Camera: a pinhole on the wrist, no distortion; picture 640 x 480 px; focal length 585.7 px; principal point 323.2 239.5 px. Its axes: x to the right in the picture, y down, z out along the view. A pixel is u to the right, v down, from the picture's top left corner.
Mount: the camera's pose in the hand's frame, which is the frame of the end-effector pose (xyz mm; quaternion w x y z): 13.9 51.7 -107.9 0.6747 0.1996 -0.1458 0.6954
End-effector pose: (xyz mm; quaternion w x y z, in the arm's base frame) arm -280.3 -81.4 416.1 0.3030 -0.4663 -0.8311 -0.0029
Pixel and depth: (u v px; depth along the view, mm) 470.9 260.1 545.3
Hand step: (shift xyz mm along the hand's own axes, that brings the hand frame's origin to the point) 37.5 -85.6 437.3
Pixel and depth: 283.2 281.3 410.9
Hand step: 18.2 -168.4 241.4
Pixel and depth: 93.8 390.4 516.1
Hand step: -74.9 -376.2 258.1
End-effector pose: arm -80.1 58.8 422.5 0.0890 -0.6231 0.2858 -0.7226
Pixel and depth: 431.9 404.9 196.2
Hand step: -25.8 -11.5 85.3
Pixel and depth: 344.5 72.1 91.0
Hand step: 47.1 12.9 -28.2
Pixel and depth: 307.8 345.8 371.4
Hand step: -23.2 -135.4 218.0
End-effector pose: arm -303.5 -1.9 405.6 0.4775 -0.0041 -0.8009 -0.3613
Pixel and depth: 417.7 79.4 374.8
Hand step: 145.7 -67.2 243.0
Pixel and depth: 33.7 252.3 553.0
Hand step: 49.2 -450.6 248.7
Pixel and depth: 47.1 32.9 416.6
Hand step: 196.0 -311.0 154.8
